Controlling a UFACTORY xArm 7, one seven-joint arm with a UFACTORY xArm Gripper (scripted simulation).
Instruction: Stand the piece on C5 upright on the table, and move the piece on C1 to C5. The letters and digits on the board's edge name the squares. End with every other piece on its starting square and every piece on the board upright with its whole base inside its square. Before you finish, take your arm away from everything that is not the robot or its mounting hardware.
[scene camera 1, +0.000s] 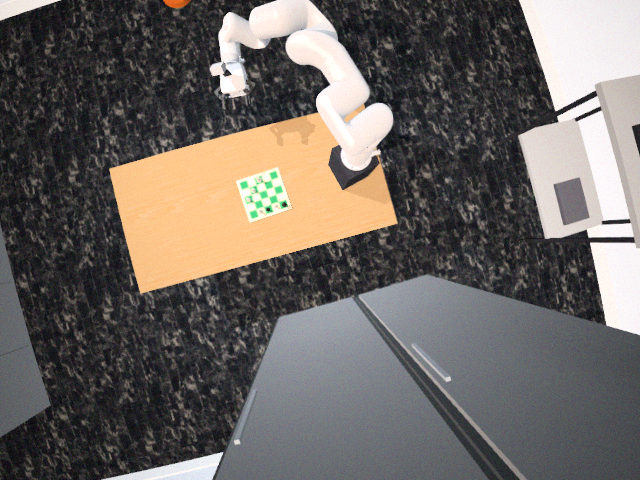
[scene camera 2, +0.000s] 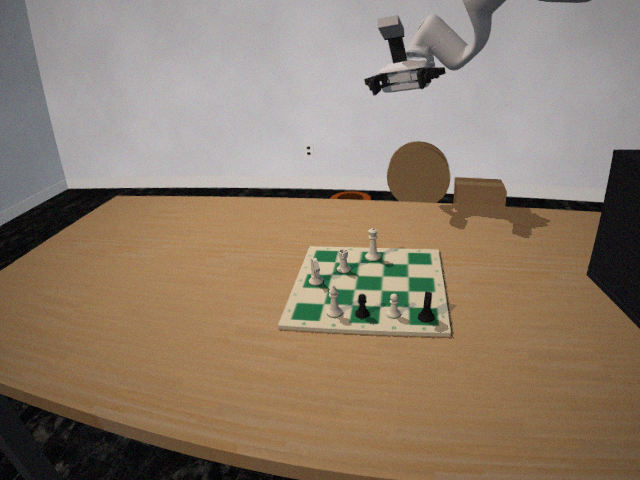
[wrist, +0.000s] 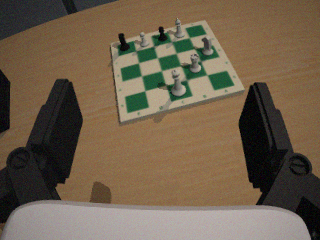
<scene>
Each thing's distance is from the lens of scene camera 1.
my gripper (scene camera 1: 237, 109): 1.06 m
chessboard (scene camera 1: 271, 191): 1.17 m
</scene>
